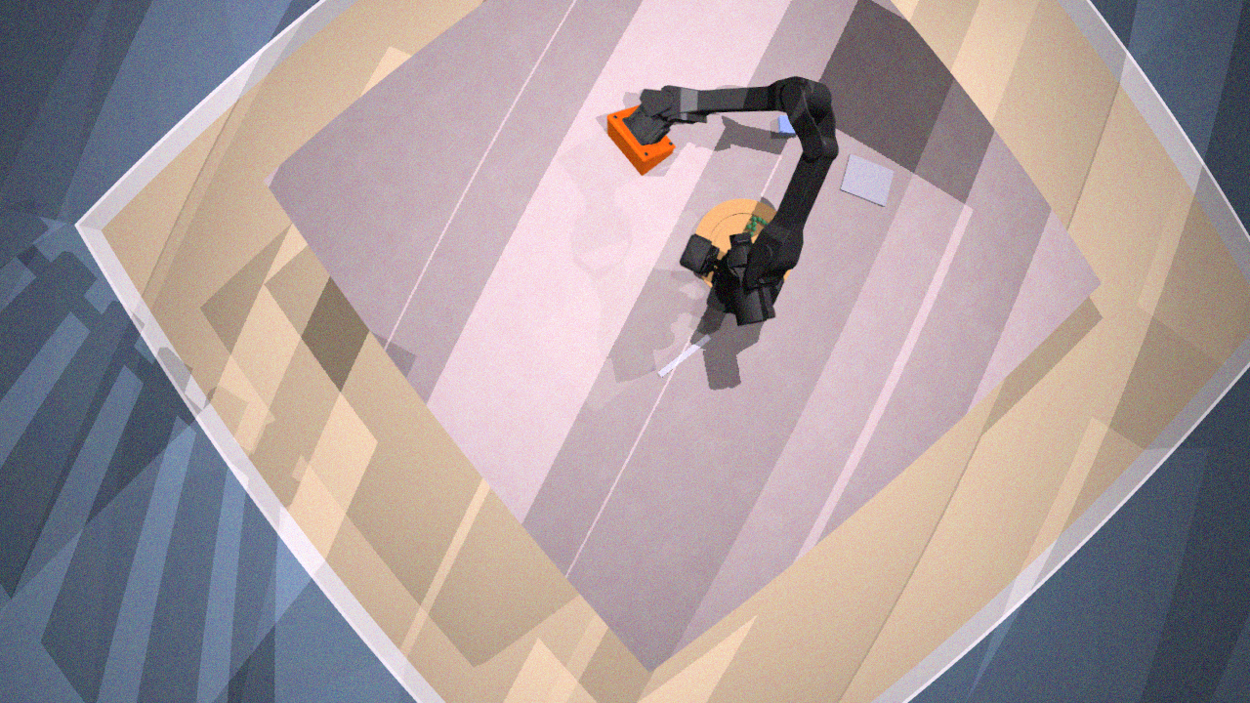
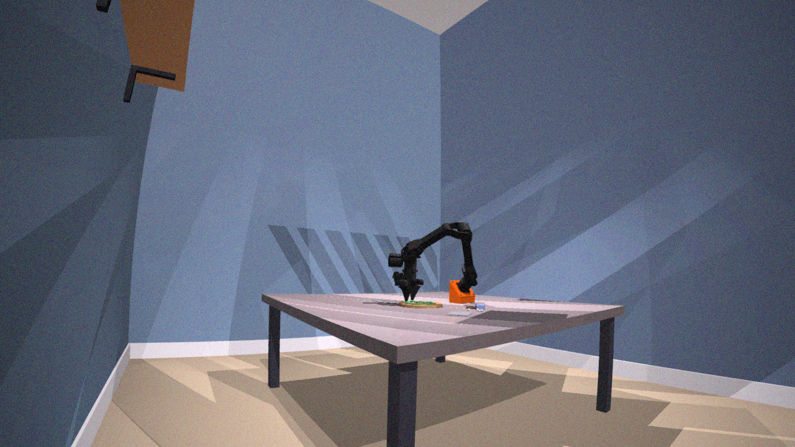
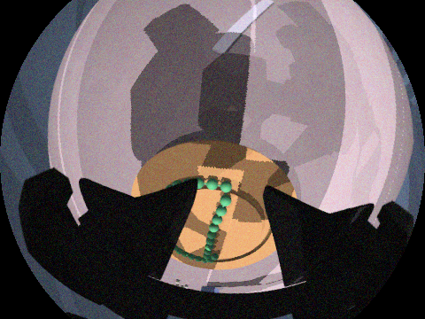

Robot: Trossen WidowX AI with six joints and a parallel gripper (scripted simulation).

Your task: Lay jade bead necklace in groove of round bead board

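My gripper tip is 2 cm past the round tan bead board, 6 cm to the right of it and 1 cm above it. Also, from my gripper tip: white strip 8 cm ahead, 15 cm to the right, 1 cm below; pale square sheet 37 cm to the left, 2 cm below; blue cube 18 cm behind, 29 cm to the left, 1 cm below.
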